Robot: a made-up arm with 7 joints. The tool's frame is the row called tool. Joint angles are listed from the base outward.
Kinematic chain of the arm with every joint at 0, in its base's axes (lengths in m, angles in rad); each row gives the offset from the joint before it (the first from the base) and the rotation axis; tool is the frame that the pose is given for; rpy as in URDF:
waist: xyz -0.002 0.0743 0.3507 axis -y
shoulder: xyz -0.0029 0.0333 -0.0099 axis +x
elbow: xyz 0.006 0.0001 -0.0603 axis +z
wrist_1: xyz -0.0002 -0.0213 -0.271 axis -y
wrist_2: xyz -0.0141 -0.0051 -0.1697 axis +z
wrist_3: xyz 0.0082 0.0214 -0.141 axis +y
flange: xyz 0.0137 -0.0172 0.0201 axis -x
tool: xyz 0.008 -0.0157 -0.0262 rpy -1.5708 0 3.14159
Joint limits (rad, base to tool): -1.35..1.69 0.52..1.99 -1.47..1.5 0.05..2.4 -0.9..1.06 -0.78..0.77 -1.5..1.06
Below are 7 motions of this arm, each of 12 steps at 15 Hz.
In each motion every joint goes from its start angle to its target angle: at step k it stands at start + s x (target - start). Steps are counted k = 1, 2, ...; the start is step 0. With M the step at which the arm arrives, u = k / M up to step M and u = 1 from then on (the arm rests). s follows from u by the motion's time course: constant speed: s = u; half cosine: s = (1 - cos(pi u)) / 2; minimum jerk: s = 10 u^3 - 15 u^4 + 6 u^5.
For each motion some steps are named. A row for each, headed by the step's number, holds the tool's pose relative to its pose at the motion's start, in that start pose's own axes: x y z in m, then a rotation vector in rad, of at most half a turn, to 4 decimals.
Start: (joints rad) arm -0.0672 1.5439 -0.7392 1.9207 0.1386 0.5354 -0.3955
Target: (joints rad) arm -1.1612 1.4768 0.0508 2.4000 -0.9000 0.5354 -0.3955
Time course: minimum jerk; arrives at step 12
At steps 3, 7, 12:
3: -0.0125 -0.0151 0.0116 -0.0189 0.0662 0.0808
7: -0.0630 -0.1074 0.0514 -0.1961 0.3349 0.4951
12: -0.0834 -0.1683 0.0558 -0.3703 0.4492 0.7235

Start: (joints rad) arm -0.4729 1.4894 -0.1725 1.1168 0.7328 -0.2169 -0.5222
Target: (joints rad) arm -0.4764 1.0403 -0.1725 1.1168 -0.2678 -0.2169 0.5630
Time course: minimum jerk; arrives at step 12
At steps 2, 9, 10, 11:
2: 0.0039 -0.0044 0.0074 0.0500 0.0182 0.0071
9: 0.0775 -0.1421 0.1699 1.2540 0.5168 0.0356
10: 0.0810 -0.1542 0.1806 1.3449 0.5624 0.0254
11: 0.0824 -0.1596 0.1852 1.3851 0.5831 0.0202

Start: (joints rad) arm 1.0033 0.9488 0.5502 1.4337 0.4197 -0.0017 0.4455
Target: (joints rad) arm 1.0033 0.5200 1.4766 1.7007 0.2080 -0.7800 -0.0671
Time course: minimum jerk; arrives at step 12
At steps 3, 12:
3: -0.0069 -0.0122 -0.0107 -0.1362 0.0275 0.1180
12: -0.0123 -0.2177 -0.0496 -1.3484 0.4999 0.8444

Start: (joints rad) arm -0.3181 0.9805 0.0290 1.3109 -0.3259 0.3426 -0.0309
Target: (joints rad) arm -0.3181 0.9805 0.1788 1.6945 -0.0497 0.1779 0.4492
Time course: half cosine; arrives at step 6
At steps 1, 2, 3, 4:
1: -0.0069 -0.0029 -0.0054 0.0228 -0.0260 0.0320
2: -0.0249 -0.0120 -0.0205 0.0847 -0.0892 0.1252
3: -0.0476 -0.0274 -0.0413 0.1676 -0.1564 0.2641
4: -0.0678 -0.0460 -0.0619 0.2478 -0.2000 0.4140

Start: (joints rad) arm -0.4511 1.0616 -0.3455 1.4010 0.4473 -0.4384 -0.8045
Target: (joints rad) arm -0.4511 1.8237 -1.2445 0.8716 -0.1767 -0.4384 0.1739
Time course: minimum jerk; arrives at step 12
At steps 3, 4, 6, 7, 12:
3: 0.0180 -0.0076 -0.0194 0.1993 0.1653 0.0058
4: 0.0352 -0.0158 -0.0464 0.4036 0.3387 -0.0070
6: 0.0640 -0.0348 -0.1564 0.9462 0.8226 -0.1521
7: 0.0601 -0.0405 -0.2320 1.2149 1.0776 -0.3038
12: -0.0199 -0.0382 -0.4177 1.7267 1.6075 -0.8816

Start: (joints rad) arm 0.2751 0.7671 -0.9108 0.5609 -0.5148 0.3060 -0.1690
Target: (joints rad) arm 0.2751 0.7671 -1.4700 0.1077 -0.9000 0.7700 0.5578
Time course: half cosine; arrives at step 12
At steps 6, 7, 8, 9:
6: 0.0722 -0.0126 0.0792 0.3799 0.5002 -0.3511
7: 0.0959 -0.0171 0.0915 0.4458 0.6146 -0.4667
8: 0.1189 -0.0215 0.0996 0.4930 0.7137 -0.5821
9: 0.1391 -0.0252 0.1039 0.5218 0.7924 -0.6865

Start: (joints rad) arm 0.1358 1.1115 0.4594 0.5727 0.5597 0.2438 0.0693
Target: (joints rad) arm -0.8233 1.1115 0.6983 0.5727 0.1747 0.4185 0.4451
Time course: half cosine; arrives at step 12
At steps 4, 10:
4: 0.0540 -0.0104 -0.0322 0.0179 0.2239 -0.1731
10: 0.1470 -0.0736 -0.1562 0.0149 0.7608 -0.7192

